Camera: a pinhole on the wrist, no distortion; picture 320 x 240 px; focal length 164.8 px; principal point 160.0 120.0 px. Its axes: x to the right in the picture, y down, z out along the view. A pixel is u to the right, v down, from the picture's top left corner.
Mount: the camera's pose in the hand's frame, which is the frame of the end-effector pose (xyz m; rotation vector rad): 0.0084 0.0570 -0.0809 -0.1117 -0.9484 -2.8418
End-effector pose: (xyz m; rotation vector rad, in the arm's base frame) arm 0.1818 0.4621 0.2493 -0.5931 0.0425 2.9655
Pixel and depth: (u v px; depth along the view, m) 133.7 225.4 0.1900
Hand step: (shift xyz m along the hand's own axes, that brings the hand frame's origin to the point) 0.0624 0.0787 0.1391
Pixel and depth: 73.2 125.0 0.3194
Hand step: 0.1840 0.2605 0.1603
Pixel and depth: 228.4 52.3 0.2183
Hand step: -0.0898 0.2491 0.0508
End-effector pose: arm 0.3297 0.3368 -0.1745 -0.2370 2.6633 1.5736
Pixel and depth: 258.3 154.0 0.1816
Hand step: -0.0880 0.1245 0.0987
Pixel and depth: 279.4 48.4 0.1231
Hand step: -0.0851 0.1634 -0.0040
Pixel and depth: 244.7 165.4 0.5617
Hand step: -0.2379 0.2404 0.4923
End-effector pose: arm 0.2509 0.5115 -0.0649 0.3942 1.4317 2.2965
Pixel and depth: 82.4 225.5 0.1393
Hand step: 0.0908 0.0777 0.0754
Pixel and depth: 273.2 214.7 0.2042
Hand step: -0.1063 0.0714 0.1677
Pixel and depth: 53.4 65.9 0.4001
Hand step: 0.2529 0.4307 0.1309
